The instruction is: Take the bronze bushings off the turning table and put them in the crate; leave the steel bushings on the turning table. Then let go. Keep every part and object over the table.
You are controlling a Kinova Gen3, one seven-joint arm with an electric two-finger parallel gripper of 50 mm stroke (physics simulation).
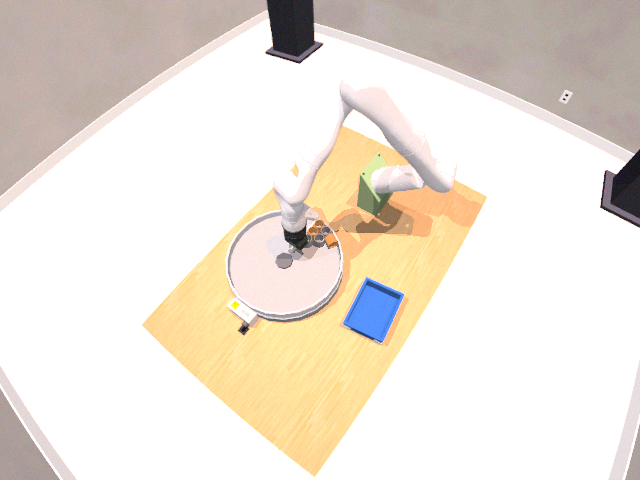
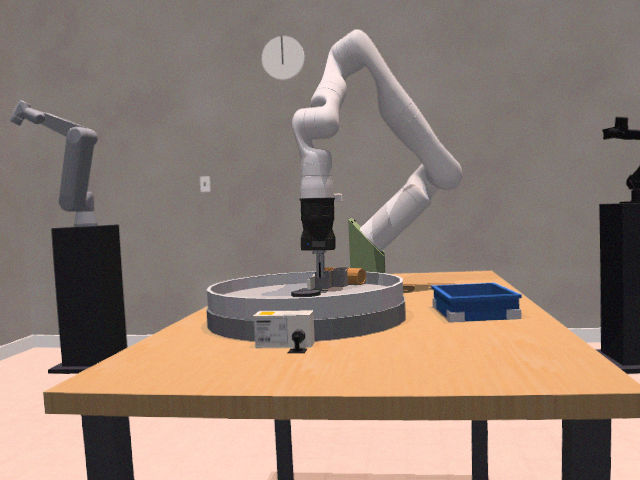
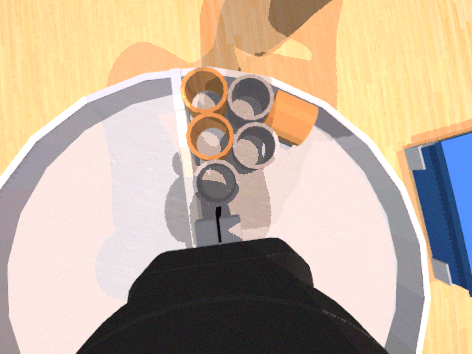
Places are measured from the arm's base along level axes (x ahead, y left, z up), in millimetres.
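Pixels of known places: gripper, fingertip midpoint: (image 1: 301,245) (image 2: 320,277) (image 3: 220,218); arm's base, origin of the base link: (image 1: 379,181) (image 2: 370,240).
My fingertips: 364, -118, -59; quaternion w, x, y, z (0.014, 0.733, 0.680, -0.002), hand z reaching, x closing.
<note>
Ahead of a thing's pixels: the offset from my fingertips to its middle, as dx, dy, dz. "spot": to the spot under its first point.
My gripper (image 1: 295,251) (image 2: 320,273) (image 3: 220,218) points down inside the round turning table (image 1: 273,289) (image 2: 232,307) (image 3: 325,260). Its fingers are together, close to the near side of an upright steel bushing (image 3: 220,192); no part shows between them. Two more steel bushings @(-54, +40, -10) (image 3: 262,137) @(-95, +44, -10) (image 3: 257,87) stand beyond. Two upright bronze bushings @(-107, +7, -10) (image 3: 202,82) @(-69, +5, -10) (image 3: 205,125) stand along the white divider. A third bronze bushing @(-76, +77, -10) (image 1: 331,241) (image 2: 356,275) (image 3: 295,117) lies on its side near the rim. The blue crate @(+60, +335, -56) (image 1: 373,310) (image 2: 480,310) (image 3: 432,200) has no bushing visible inside.
The divider @(spot: -76, -19, -1) (image 3: 182,135) runs inward from the raised rim, left of the bushings. A dark disc @(+76, -27, -30) (image 1: 283,260) (image 2: 306,292) marks the turning table's centre. A white box @(spot: +314, -38, -23) (image 1: 241,311) (image 2: 271,330) stands by the front rim. A green bracket (image 1: 369,198) (image 2: 364,255) carries the arm.
</note>
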